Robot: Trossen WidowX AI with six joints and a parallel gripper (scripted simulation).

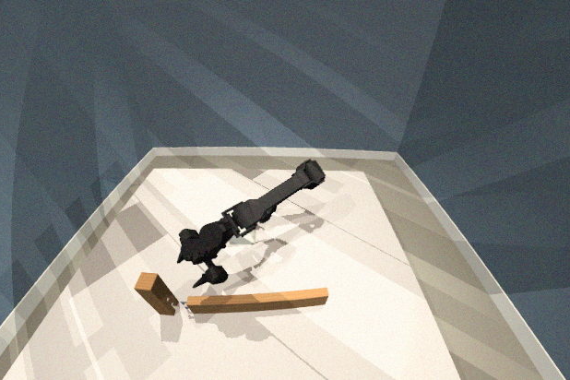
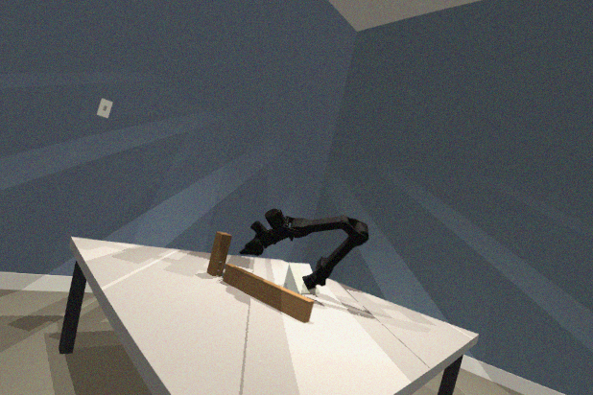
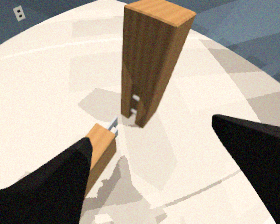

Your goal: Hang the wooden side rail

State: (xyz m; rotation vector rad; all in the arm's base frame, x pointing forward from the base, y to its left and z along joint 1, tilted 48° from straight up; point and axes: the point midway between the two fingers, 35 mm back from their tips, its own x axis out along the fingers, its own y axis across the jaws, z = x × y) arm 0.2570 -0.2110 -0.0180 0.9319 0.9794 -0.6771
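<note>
Right now my gripper tip is 90 mm to the left of the headboard post, 60 mm above it and 40 mm short of it.
</note>
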